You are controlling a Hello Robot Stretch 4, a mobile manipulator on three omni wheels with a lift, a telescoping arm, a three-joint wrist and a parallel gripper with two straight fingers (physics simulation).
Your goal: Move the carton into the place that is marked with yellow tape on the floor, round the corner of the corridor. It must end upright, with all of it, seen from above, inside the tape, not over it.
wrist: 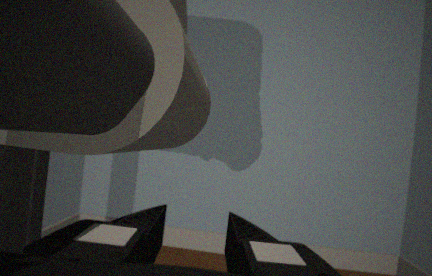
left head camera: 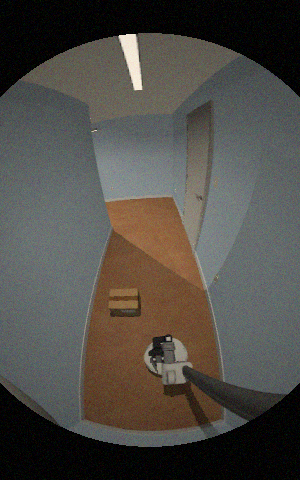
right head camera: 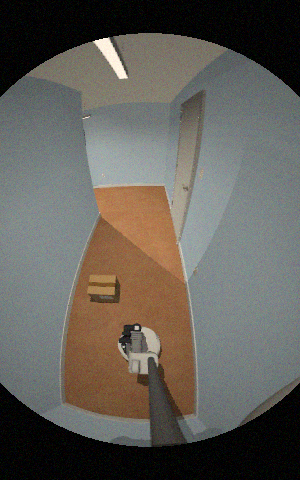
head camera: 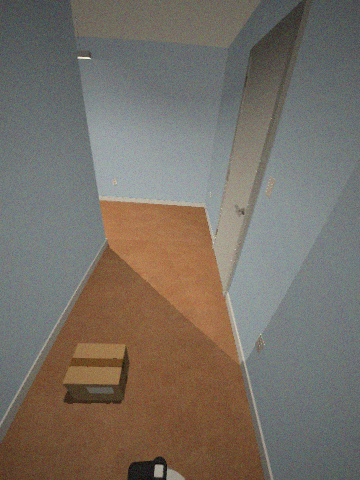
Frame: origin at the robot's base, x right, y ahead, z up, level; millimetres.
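Where they show: gripper, fingertip midpoint: [wrist: 195, 227] [left head camera: 159, 365].
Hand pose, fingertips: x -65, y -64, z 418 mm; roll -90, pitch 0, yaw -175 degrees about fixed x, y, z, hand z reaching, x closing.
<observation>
After its pixels a point has its place.
A brown carton [head camera: 97, 372] {x -402, y 555, z 250 mm} [left head camera: 124, 302] {x -401, y 557, z 250 mm} [right head camera: 102, 288] {x -399, y 559, z 250 mm} stands upright on the floor, near the left wall, with a darker tape band across its top and a pale label on its near side. My gripper [wrist: 195, 227] {x -65, y -64, z 418 mm} is open in the wrist view, with a gap between its two dark fingertips and no thing between them. In the left and right head views the folded wrist and gripper are above the robot's round base, nearer than the carton and to its right, well apart from it. The yellow tape does not show.
The left wall [head camera: 40, 200] {x -926, y 1256, z 994 mm} ends at a corner [head camera: 106, 241] {x -924, y 2164, z 44 mm} beyond the carton, where the floor opens to the left. A far wall [head camera: 150, 125] {x -557, y 3688, z 1356 mm} closes the corridor. A grey door [head camera: 250, 150] {x 542, y 1747, z 1335 mm} with a handle is in the right wall [head camera: 320, 240] {x 576, y 724, z 1158 mm}. White baseboards run along both sides.
</observation>
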